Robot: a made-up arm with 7 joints.
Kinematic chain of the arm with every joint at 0, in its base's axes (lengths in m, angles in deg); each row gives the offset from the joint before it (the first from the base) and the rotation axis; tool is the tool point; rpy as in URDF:
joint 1: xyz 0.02 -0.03 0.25 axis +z
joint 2: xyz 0 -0.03 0.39 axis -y
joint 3: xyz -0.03 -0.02 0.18 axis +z
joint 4: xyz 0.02 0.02 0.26 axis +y
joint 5: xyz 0 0.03 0.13 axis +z
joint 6: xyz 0 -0.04 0.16 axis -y
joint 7: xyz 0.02 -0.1 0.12 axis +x
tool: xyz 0.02 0 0.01 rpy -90 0 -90
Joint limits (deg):
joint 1: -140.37..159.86
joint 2: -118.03..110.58
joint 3: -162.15..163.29
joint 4: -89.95..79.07
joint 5: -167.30..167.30
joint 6: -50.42..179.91
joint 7: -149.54..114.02
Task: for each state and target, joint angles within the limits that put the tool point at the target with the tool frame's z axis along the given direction. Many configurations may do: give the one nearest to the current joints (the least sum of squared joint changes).
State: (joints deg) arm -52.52 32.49 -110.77 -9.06 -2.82 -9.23 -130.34
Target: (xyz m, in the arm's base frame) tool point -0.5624 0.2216 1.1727 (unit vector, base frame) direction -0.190 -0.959 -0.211
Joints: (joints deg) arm -33.72 42.76 -88.74 -11.35 7.87 -35.39 -132.64
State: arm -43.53 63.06 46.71 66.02 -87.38 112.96 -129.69
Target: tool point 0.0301 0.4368 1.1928 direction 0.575 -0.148 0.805
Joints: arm -60.47 49.95 33.50 76.92 -80.19 82.41 -129.84
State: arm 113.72 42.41 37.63 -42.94 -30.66 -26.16 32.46
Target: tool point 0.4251 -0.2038 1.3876 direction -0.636 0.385 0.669
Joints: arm 131.93 24.23 35.54 -12.59 -21.32 6.86 29.15
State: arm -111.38 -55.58 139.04 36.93 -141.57 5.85 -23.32
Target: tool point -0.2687 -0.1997 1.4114 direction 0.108 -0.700 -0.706
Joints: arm -138.30 -21.02 163.29 12.84 -111.23 -36.89 -13.12
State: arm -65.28 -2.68 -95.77 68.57 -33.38 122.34 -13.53
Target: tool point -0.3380 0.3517 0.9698 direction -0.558 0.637 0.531
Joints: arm -71.13 35.09 -108.00 79.07 15.53 145.21 -13.34
